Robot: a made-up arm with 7 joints.
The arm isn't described. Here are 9 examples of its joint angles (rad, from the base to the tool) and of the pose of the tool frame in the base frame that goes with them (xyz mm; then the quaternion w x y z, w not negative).
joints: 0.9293 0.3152 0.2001 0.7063 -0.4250 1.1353 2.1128
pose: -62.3 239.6 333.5 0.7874 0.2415 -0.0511 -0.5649
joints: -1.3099 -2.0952 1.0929 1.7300 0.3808 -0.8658 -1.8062
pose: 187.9 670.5 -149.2 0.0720 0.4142 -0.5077 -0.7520
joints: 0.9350 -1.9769 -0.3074 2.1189 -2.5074 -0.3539 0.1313
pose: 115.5 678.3 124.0 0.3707 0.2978 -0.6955 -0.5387
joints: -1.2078 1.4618 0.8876 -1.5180 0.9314 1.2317 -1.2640
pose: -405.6 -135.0 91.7 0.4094 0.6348 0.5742 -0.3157
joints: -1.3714 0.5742 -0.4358 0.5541 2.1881 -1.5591 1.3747
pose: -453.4 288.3 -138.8 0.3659 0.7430 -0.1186 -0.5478
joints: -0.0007 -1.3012 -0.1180 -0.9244 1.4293 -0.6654 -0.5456
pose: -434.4 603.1 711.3 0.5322 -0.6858 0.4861 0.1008
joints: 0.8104 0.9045 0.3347 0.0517 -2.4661 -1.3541 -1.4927
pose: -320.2 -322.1 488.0 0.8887 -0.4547 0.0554 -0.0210
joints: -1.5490 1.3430 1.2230 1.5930 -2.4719 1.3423 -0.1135
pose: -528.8 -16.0 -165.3 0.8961 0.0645 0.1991 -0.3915
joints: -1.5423 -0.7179 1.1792 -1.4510 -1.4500 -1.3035 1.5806
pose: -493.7 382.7 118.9 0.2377 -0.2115 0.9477 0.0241
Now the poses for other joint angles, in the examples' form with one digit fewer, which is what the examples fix.
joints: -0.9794 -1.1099 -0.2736 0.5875 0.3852 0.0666 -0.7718
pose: -712 549 280 0.226 -0.955 -0.127 0.143
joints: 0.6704 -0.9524 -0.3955 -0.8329 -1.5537 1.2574 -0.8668
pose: -53 375 375 0.835 0.177 0.012 0.520
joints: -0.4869 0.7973 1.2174 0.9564 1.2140 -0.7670 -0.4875
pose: -71 -78 309 0.336 0.071 -0.886 0.313
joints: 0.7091 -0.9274 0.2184 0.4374 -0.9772 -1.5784 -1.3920
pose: -252 266 581 0.043 0.730 0.633 0.253
